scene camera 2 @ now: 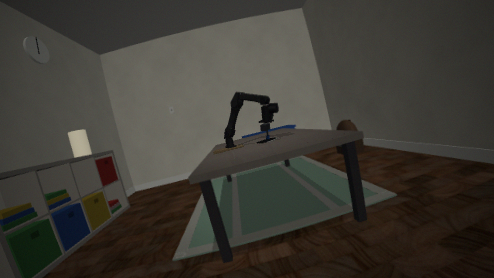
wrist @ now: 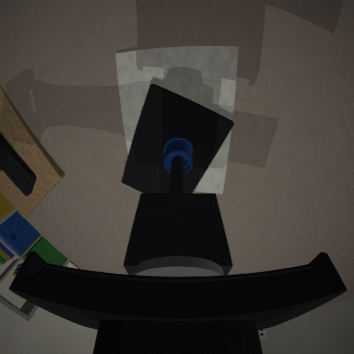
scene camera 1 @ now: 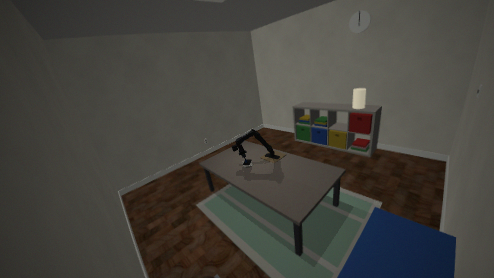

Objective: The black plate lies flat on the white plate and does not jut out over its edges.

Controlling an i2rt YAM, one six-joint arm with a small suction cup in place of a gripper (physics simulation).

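Pixels of known places: hand, tool point: (scene camera 2: 267, 138) (wrist: 177, 149) (scene camera 1: 246, 162); arm's base, link origin: (scene camera 2: 230, 147) (wrist: 2, 149) (scene camera 1: 272, 156).
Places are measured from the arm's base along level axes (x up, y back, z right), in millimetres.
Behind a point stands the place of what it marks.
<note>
A black rectangular plate (wrist: 161, 130) @[x 5, y -265, z 207 mm] (scene camera 1: 247, 161) @[x 6, y -243, z 234 mm] lies turned at an angle on a pale white plate (wrist: 133, 70) @[x -4, y -285, z 144 mm] on the table (scene camera 1: 286, 186) @[x -10, y -470, z -437 mm] (scene camera 2: 276, 151) @[x -10, y -117, z 749 mm]. In the wrist view its right corner reaches the white plate's right edge and its lower left corner juts out over the left edge. My suction cup (wrist: 178, 154) (scene camera 2: 266, 135), a blue ring on a black stem, points straight down over the middle of the black plate. I cannot tell whether it touches the plate. In scene camera 2 the plates (scene camera 2: 266, 140) @[x 5, y -235, z 280 mm] show only as a thin dark sliver.
The arm's base stands on a wooden board (scene camera 1: 279, 156) @[x 9, y 20, z -96 mm] (wrist: 24, 140) @[x -2, y -79, z 51 mm] (scene camera 2: 227, 149) @[x 0, y 46, z 119 mm] near the table's far edge. A shelf unit (scene camera 1: 336, 106) with coloured boxes stands at the wall. A blue surface (scene camera 1: 397, 249) lies at the lower right and a brown pot (scene camera 2: 346, 124) stands behind the table.
</note>
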